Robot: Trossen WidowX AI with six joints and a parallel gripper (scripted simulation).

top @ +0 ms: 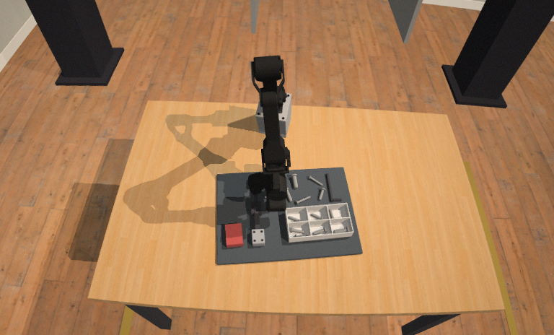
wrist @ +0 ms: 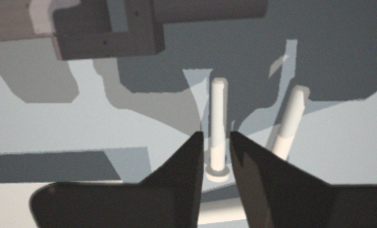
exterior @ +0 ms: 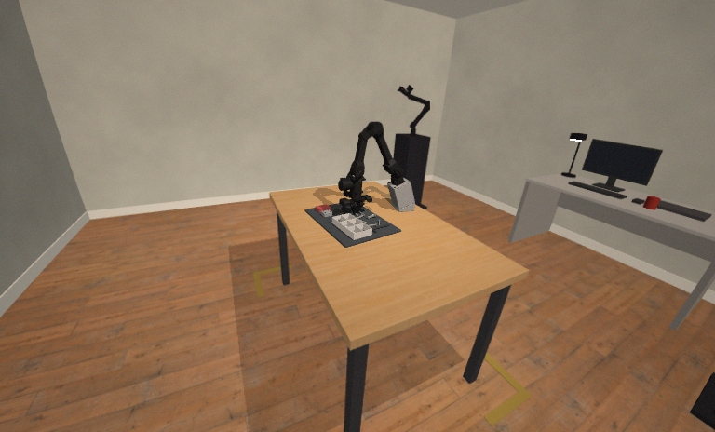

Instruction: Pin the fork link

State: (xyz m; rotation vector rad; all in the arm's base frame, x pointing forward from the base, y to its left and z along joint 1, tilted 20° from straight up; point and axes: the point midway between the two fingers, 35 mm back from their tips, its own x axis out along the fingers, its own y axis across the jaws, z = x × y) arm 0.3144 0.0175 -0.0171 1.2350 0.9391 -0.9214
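My gripper is now 10 mm past the pale pin, 50 mm to the right of it and 30 mm above it. From my hand the other things lie so: dark eye plate bar (80 mm ahead, 60 mm to the right, 30 mm below); light grey block (160 mm ahead, 50 mm to the right, 20 mm below); white parts box (100 mm ahead, 150 mm to the left, 30 mm below).
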